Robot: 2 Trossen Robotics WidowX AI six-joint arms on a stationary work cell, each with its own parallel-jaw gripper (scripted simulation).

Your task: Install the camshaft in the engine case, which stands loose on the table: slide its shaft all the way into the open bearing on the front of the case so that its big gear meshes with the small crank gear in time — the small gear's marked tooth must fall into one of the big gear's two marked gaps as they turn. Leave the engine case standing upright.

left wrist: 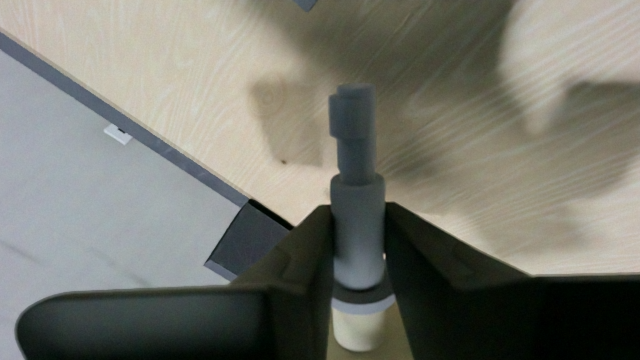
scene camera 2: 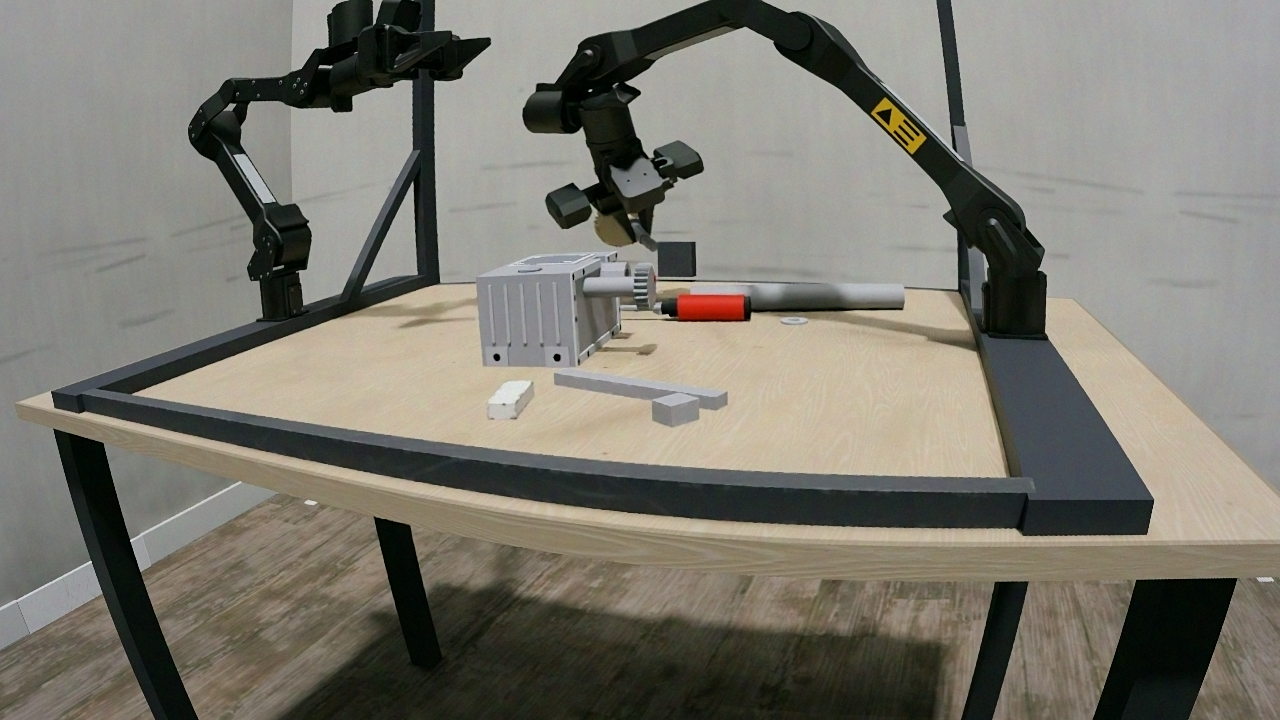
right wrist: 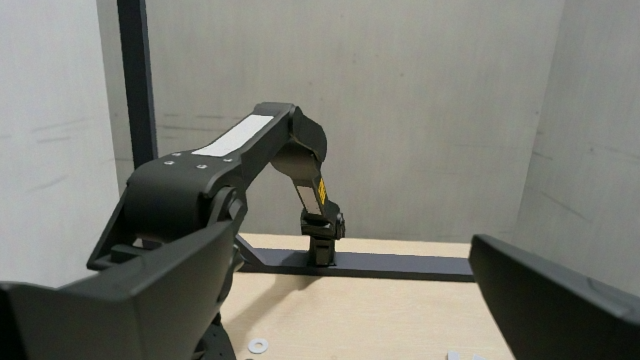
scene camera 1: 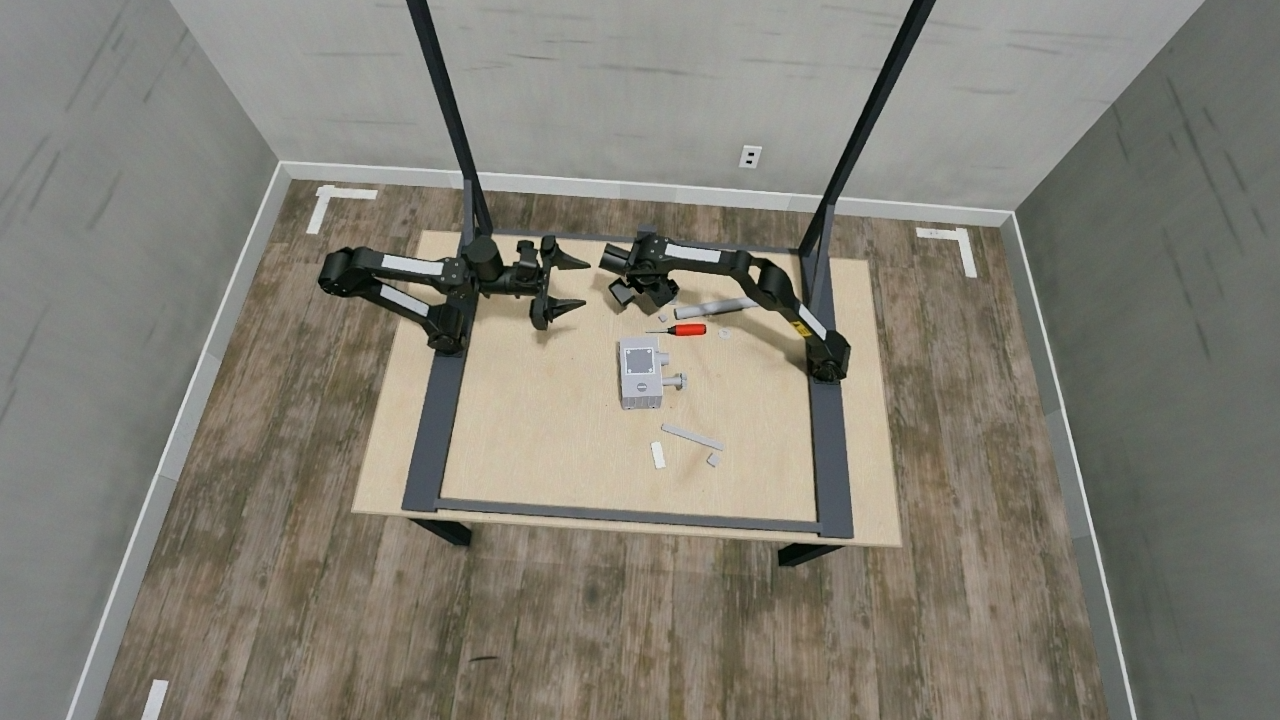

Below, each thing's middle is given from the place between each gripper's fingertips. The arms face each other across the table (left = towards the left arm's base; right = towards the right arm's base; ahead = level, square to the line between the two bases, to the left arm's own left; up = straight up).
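Scene:
From my left hand (scene camera 2: pixel 640 238): red screwdriver (scene camera 2: pixel 687 307) 90 mm below, 100 mm ahead, 80 mm to the left; crank gear (scene camera 2: pixel 644 278) 50 mm below, 250 mm ahead, 110 mm to the left; grey bar (scene camera 2: pixel 711 399) 100 mm below, 370 mm ahead, 130 mm to the left; white block (scene camera 2: pixel 512 397) 100 mm below, 420 mm ahead, 60 mm to the left. Nearest to my left hand of the things named here, going by their middles: red screwdriver.
From my right hand (scene camera 2: pixel 471 37): crank gear 280 mm below, 70 mm ahead, 250 mm to the left; red screwdriver 330 mm below, 90 mm behind, 230 mm to the left; grey bar 340 mm below, 180 mm ahead, 280 mm to the left; white block 340 mm below, 230 mm ahead, 200 mm to the left.

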